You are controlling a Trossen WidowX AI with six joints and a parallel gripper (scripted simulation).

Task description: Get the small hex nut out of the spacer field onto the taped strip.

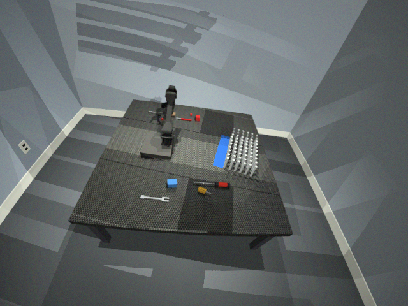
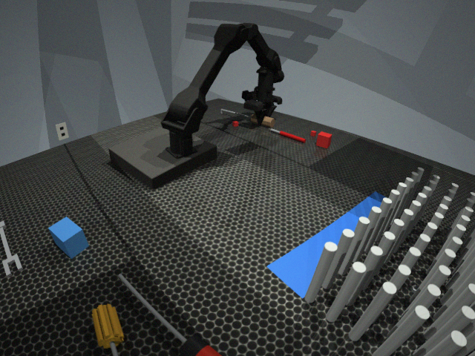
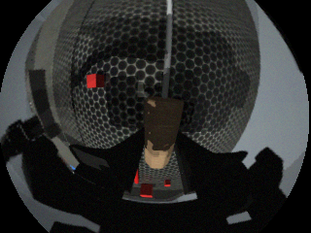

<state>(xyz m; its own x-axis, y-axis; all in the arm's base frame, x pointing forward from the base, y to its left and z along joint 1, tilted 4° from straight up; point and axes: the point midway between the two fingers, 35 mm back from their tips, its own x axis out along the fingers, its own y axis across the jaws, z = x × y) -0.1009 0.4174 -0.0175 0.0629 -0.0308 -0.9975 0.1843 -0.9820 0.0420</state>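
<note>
My gripper tip is now 110 mm short of the red-handled tool and 20 mm to the left of it. Also, from my gripper tip: blue taped strip (540 mm ahead, 310 mm to the right); hex nut (700 mm ahead, 360 mm to the right); blue cube (250 mm ahead, 750 mm to the right, 10 mm above).
</note>
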